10 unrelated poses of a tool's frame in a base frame.
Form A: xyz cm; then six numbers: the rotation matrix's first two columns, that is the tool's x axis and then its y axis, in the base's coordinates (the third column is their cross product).
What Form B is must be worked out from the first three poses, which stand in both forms.
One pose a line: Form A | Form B
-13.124 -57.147 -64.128 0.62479 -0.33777 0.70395 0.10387 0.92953 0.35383 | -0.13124 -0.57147 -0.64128 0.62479 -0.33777 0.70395 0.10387 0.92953 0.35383
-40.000 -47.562 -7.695 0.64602 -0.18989 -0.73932 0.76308 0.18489 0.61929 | -0.40000 -0.47562 -0.07695 0.64602 -0.18989 -0.73932 0.76308 0.18489 0.61929
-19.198 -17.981 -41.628 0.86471 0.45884 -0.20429 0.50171 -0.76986 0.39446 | -0.19198 -0.17981 -0.41628 0.86471 0.45884 -0.20429 0.50171 -0.76986 0.39446
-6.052 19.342 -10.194 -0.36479 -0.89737 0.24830 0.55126 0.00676 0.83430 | -0.06052 0.19342 -0.10194 -0.36479 -0.89737 0.24830 0.55126 0.00676 0.83430
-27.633 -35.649 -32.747 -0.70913 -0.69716 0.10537 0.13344 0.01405 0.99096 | -0.27633 -0.35649 -0.32747 -0.70913 -0.69716 0.10537 0.13344 0.01405 0.99096
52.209 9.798 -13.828 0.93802 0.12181 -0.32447 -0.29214 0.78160 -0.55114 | 0.52209 0.09798 -0.13828 0.93802 0.12181 -0.32447 -0.29214 0.78160 -0.55114
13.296 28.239 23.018 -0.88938 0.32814 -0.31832 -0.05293 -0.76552 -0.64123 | 0.13296 0.28239 0.23018 -0.88938 0.32814 -0.31832 -0.05293 -0.76552 -0.64123
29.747 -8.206 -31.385 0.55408 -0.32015 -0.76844 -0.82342 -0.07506 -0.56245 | 0.29747 -0.08206 -0.31385 0.55408 -0.32015 -0.76844 -0.82342 -0.07506 -0.56245
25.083 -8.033 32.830 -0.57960 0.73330 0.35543 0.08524 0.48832 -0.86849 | 0.25083 -0.08033 0.32830 -0.57960 0.73330 0.35543 0.08524 0.48832 -0.86849
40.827 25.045 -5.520 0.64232 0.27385 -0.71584 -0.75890 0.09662 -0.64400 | 0.40827 0.25045 -0.05520 0.64232 0.27385 -0.71584 -0.75890 0.09662 -0.64400
